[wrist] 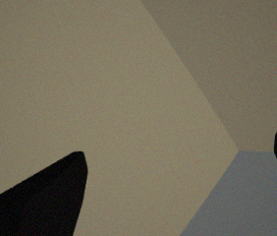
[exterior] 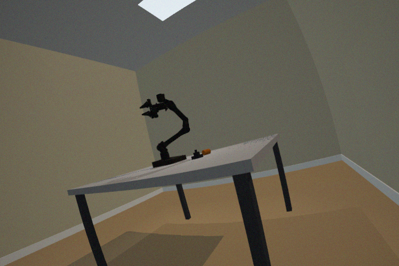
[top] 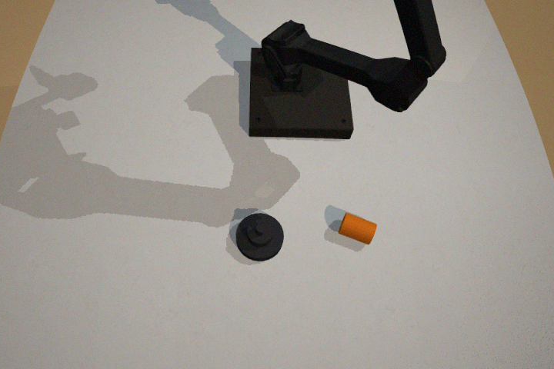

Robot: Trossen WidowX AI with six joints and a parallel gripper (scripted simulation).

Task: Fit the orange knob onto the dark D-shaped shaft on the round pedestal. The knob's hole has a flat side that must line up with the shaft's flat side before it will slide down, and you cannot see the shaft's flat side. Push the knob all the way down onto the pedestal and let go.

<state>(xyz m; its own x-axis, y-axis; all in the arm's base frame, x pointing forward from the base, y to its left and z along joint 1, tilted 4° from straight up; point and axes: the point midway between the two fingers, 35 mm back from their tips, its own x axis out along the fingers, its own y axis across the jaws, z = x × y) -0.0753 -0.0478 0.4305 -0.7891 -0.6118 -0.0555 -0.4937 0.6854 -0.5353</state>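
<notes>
Right now my gripper tip is 400 mm short of the orange knob, 190 mm to the right of it and 450 mm above it. Also, from my gripper tip: round dark pedestal (400 mm ahead, 10 mm to the left, 440 mm below).
</notes>
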